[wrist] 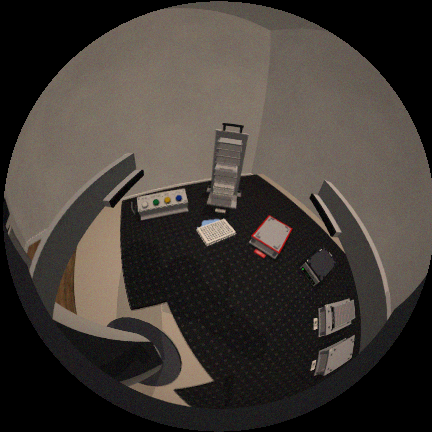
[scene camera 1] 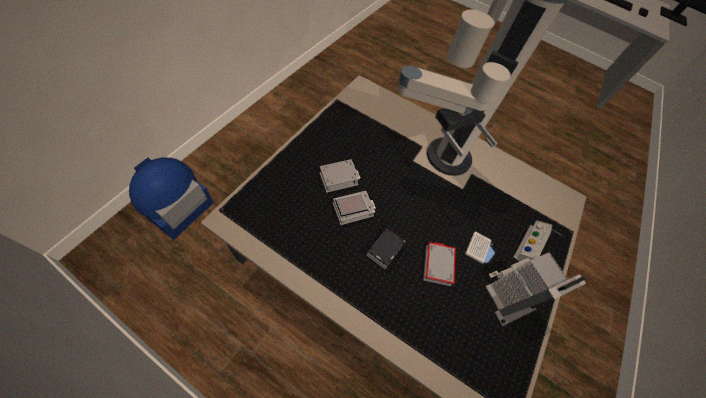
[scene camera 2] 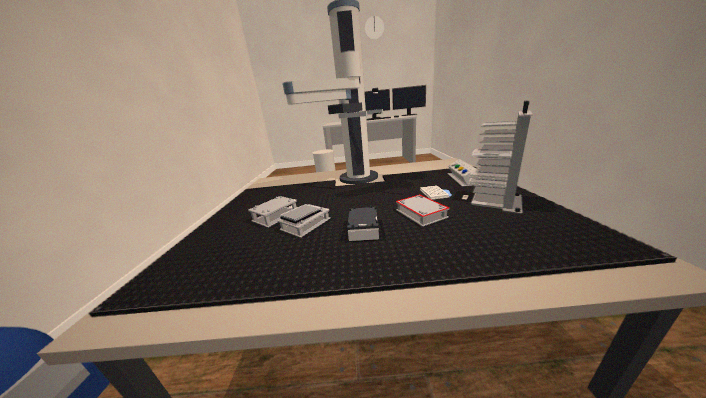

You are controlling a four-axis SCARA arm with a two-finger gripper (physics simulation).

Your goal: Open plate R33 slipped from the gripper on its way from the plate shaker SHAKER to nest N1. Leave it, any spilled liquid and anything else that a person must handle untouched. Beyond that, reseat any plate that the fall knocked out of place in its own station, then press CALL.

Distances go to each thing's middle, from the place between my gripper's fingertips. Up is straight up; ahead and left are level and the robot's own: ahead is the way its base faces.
I see my gripper 42 cm short of the black shaker (scene camera 2: pixel 362 224), 11 cm to the left of it and 35 cm above it.
